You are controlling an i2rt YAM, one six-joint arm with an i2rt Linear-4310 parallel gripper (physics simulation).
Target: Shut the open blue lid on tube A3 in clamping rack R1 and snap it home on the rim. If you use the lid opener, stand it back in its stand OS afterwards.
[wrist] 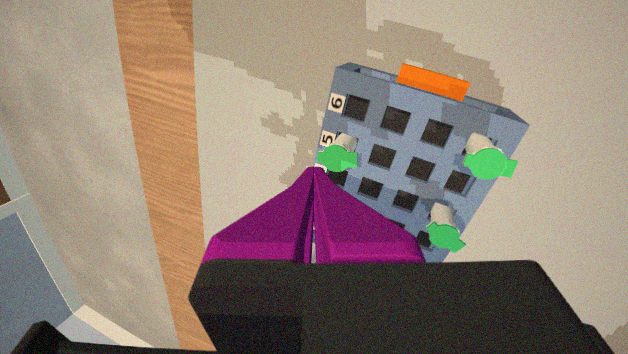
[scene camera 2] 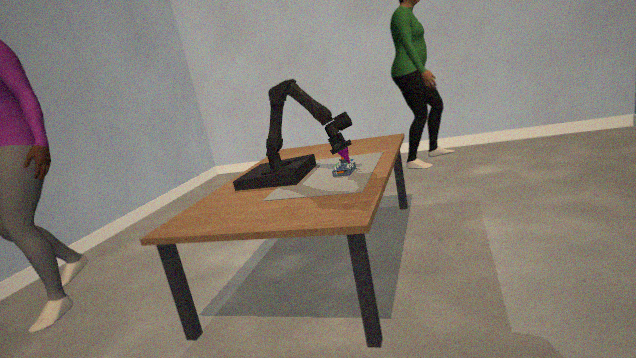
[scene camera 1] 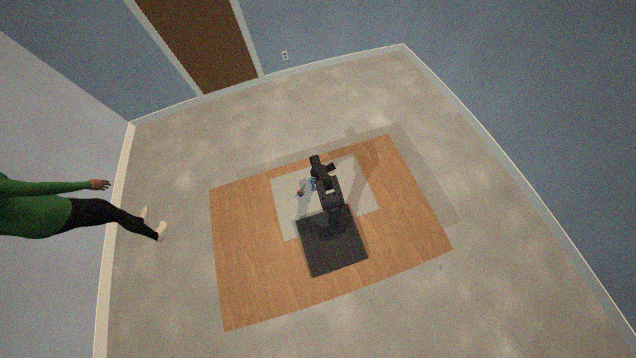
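Where they show: gripper, fingertip midpoint: (wrist: 314, 177) (scene camera 2: 349, 163); arm's base, link origin: (scene camera 2: 277, 168) (scene camera 1: 336, 232).
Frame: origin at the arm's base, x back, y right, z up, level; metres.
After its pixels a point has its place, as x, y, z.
Rack R1 (scene camera 1: 312, 183) @(-0.344, -0.094, -0.027) (scene camera 2: 343, 171) @(-0.374, 0.015, -0.034) (wrist: 372, 90) @(-0.381, 0.006, -0.027) is a blue-grey block with square holes, an orange tab at one end and row labels 5 and 6 showing in the wrist view. My gripper (scene camera 2: 347, 161) @(-0.389, -0.039, -0.010) (wrist: 314, 177) @(-0.389, -0.039, -0.010) is shut and empty, its magenta fingertips together over the labelled edge of the rack, near row 4. The fingers and gripper body hide the lower-numbered rows, so tube A3 and its blue lid do not show in the wrist view. Whether the fingertips touch anything cannot be told.
Green-lidded tubes (wrist: 337, 158) @(-0.382, -0.024, -0.008) (wrist: 486, 163) @(-0.329, 0.002, -0.008) (wrist: 445, 236) @(-0.323, -0.036, -0.008) stand in the rack. A small orange and dark item (scene camera 1: 300, 191) @(-0.285, -0.182, 0.020) stands beside it, possibly the opener's stand. The rack is on a pale mat (scene camera 1: 290, 220) @(-0.125, -0.273, -0.056) (scene camera 2: 370, 165) @(-0.454, -0.139, -0.057) (wrist: 240, 100) @(-0.462, -0.040, -0.057) on the wooden table (scene camera 1: 250, 250) @(0.024, -0.548, -0.059) (scene camera 2: 225, 220) @(-0.055, 0.521, -0.060) (wrist: 160, 150) @(-0.533, -0.116, -0.060).
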